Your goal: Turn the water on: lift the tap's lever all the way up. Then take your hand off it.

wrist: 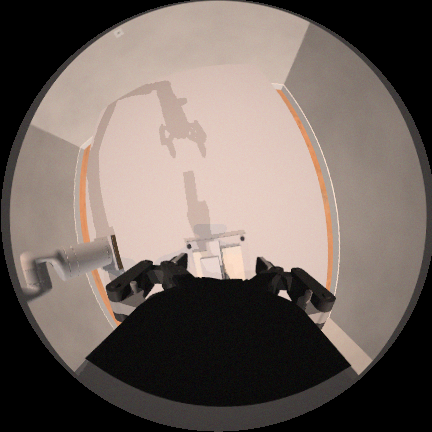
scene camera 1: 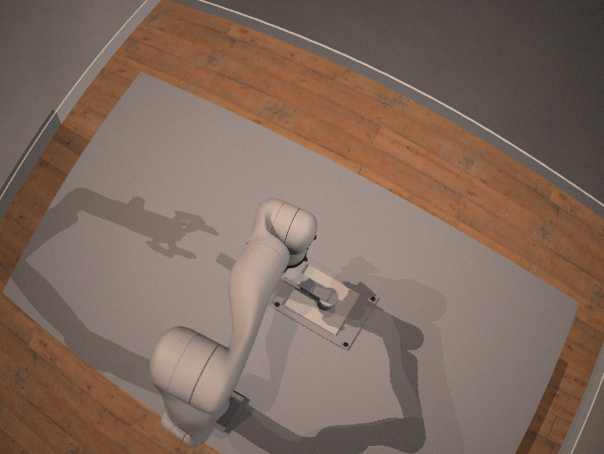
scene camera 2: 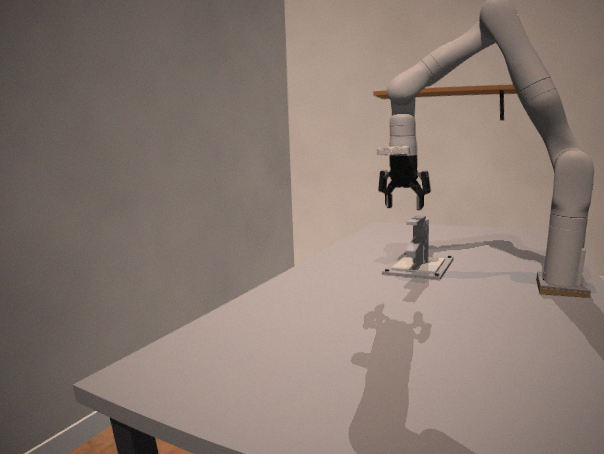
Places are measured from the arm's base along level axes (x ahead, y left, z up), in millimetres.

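Pixels of known places: gripper, fingertip midpoint: (wrist: pixel 221 262) (scene camera 2: pixel 404 208); arm's base, link origin: (wrist: pixel 104 251) (scene camera 2: pixel 560 280).
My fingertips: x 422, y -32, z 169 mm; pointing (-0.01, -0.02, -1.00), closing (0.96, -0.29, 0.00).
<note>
For each thing: its top centre in the pictures, then the offset to it from my fingertips. "spot": a spot on its surface instead. Level surfaces: height alone.
- small grey tap, surface spot: (scene camera 1: pixel 327 299) spot: dz -45, dx -38, dy -116 mm
- square base plate, top centre: (scene camera 1: pixel 325 301) (wrist: pixel 221 278) (scene camera 2: pixel 420 262) dz -180, dx -31, dy -117 mm
- lever, top centre: (wrist: pixel 214 290) (scene camera 1: pixel 308 284) (scene camera 2: pixel 416 218) dz -36, dx -26, dy -59 mm
- grey table, surface height: dz -191 mm
A small grey tap (scene camera 1: pixel 327 299) (scene camera 2: pixel 421 240) stands upright on a square base plate (scene camera 1: pixel 356 325) (scene camera 2: pixel 410 275) (wrist: pixel 215 237). The flat light piece at the tap's top, which looks like the lever (scene camera 1: pixel 311 287) (scene camera 2: pixel 416 220), sticks out roughly level; its exact angle is hard to read. A lower light piece juts out beneath it in the second scene view. My gripper (scene camera 2: pixel 404 206) (wrist: pixel 221 262) is open and empty, pointing down. It hangs a little above the tap, slightly to its left in the second scene view, and touches nothing. In the first scene view the arm hides its fingers.
The tap's base plate lies on the grey table (scene camera 1: pixel 200 140) (scene camera 2: pixel 250 350) (wrist: pixel 250 150). The arm's base (scene camera 2: pixel 564 291) stands to the right of the tap in the second scene view. A wooden shelf (scene camera 2: pixel 460 91) is on the wall behind the arm. Arm shadows cross the table.
</note>
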